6 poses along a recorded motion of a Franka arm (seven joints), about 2.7 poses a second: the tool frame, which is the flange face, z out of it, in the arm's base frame.
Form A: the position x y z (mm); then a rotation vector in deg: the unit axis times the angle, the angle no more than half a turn.
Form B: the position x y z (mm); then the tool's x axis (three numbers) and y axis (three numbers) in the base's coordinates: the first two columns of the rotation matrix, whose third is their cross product. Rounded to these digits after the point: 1 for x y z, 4 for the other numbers.
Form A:
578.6 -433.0 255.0 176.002 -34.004 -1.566
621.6 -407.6 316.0 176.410 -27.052 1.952
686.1 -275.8 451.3 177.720 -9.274 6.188
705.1 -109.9 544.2 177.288 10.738 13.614
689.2 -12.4 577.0 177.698 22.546 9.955
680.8 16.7 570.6 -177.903 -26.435 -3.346
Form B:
578.6 -433.0 255.0 0.9279 -0.3726 -0.0147 -0.3723 -0.9280 0.0159
621.6 -407.6 316.0 0.9538 -0.2993 0.0256 -0.2998 -0.9537 0.0229
686.1 -275.8 451.3 0.9922 -0.1028 0.0711 -0.1051 -0.9940 0.0300
705.1 -109.9 544.2 0.9811 0.1224 0.1501 0.1175 -0.9922 0.0416
689.2 -12.4 577.0 0.9623 0.2495 0.1086 0.2484 -0.9684 0.0243
680.8 16.7 570.6 0.9561 0.2906 0.0371 0.2907 -0.9568 0.0035

